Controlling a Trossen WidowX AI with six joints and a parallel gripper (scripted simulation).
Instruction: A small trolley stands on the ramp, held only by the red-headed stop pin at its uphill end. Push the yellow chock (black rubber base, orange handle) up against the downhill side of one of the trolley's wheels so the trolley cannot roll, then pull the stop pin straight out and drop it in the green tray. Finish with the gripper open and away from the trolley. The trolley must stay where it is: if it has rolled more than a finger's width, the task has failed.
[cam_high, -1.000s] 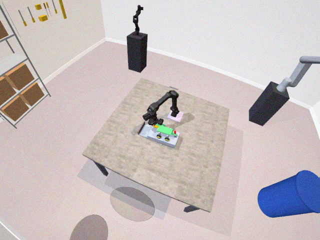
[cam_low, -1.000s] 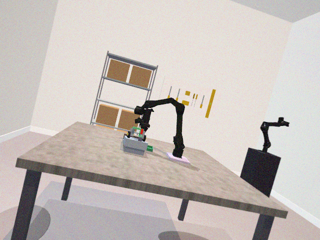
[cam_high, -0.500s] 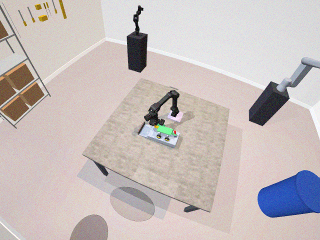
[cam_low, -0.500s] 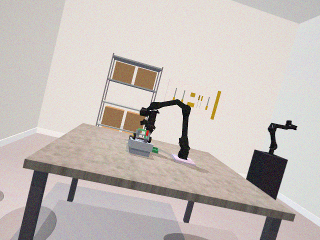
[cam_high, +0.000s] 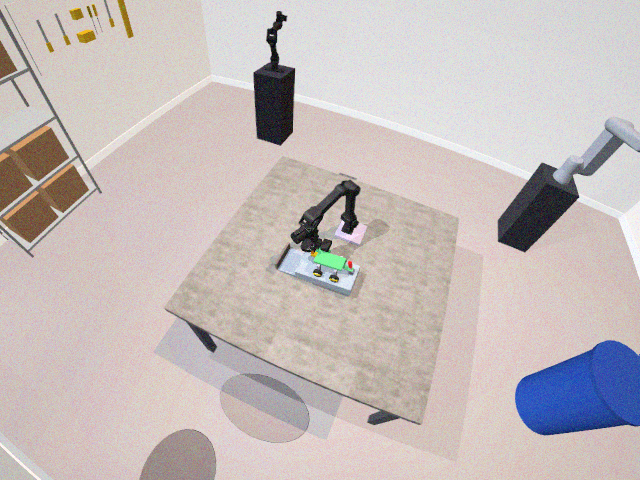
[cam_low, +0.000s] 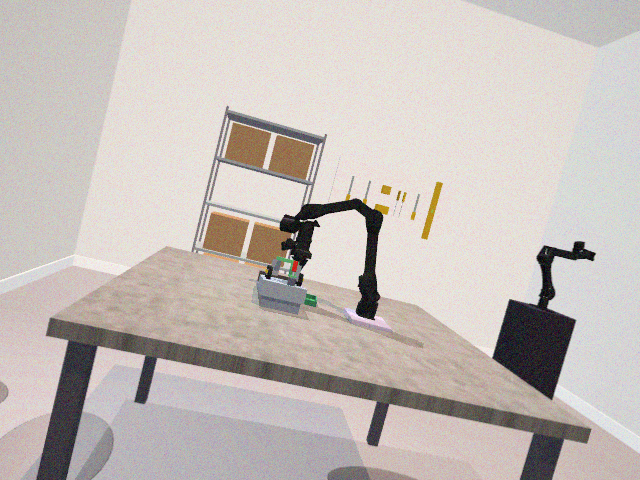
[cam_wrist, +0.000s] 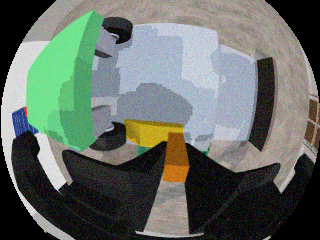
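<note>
Right now the yellow chock is 2 cm to the left of my gripper tip and 1 cm below it. Round my gripper tip: green tray 10 cm below, 7 cm behind, 1 cm to the left; trolley 11 cm to the left, 6 cm ahead, 2 cm above; brown block 14 cm to the right, 6 cm below, 6 cm ahead.
</note>
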